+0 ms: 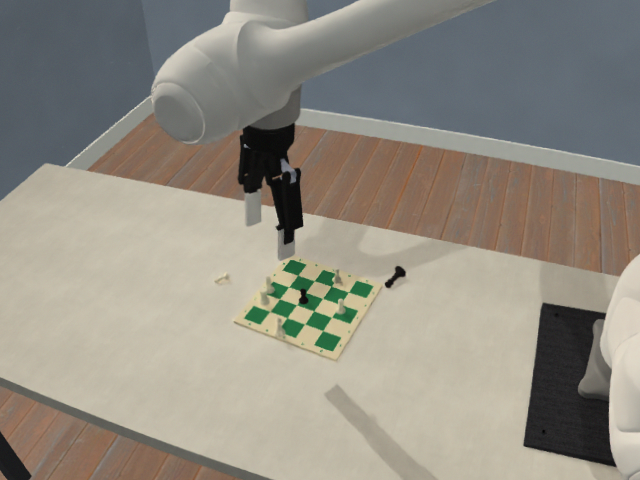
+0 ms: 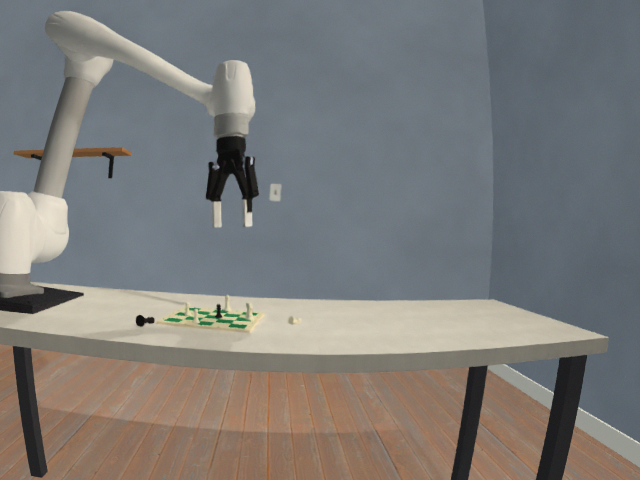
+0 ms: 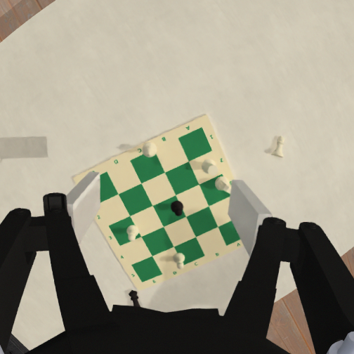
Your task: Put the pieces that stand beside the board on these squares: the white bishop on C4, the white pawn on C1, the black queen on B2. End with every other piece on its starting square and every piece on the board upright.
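Places are measured from the arm's base along level axes (x up, y left, z back), in metres.
Pixels of known places: gripper, fingertip midpoint: point(image 1: 269, 239) point(image 2: 231, 226); arm's base at its link origin: point(image 2: 3, 290).
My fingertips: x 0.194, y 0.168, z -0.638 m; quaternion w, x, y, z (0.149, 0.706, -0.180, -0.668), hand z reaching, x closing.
Ahead of a thing's pixels: the offset from my fingertips to its middle. "spot": to the spot under its first point.
My gripper point(image 1: 269, 241) point(image 2: 232, 226) point(image 3: 164, 193) is open and empty, pointing down high above the board @(spot: dx -0.214, dy +0.019, dz -0.075 m) point(image 1: 239, 320) point(image 3: 80, 177). A small white piece @(dx -0.213, dy -0.062, dz -0.174 m) point(image 1: 222, 279) point(image 2: 295, 320) point(image 3: 279, 146) lies on the table by the A side; pawn or bishop is unclear. The black queen @(dx -0.211, dy -0.217, dz +0.144 m) point(image 1: 395, 276) point(image 2: 145, 320) point(image 3: 134, 296) lies beyond row 5. One white piece @(dx -0.193, dy +0.011, dz +0.011 m) point(image 1: 279, 327) point(image 3: 149, 149) stands at the board edge by the B1/C1 corner. Another white piece @(dx -0.199, dy -0.166, dz +0.041 m) point(image 1: 337, 277) point(image 3: 179, 260) stands near the C5/D5 border. B2 and C4 hold no piece.
White pieces stand on A2 @(dx -0.198, dy -0.047, dz -0.059 m) point(image 1: 264, 297) point(image 3: 209, 166), A3 @(dx -0.195, dy -0.080, dz -0.068 m) point(image 1: 269, 285) point(image 3: 222, 183) and E3 @(dx -0.199, dy -0.092, dz +0.086 m) point(image 1: 340, 306) point(image 3: 132, 232). A black piece @(dx -0.199, dy -0.084, dz +0.009 m) point(image 1: 303, 296) point(image 2: 218, 311) point(image 3: 177, 207) stands on C3. The robot base stands on a black mat point(image 1: 558, 418).
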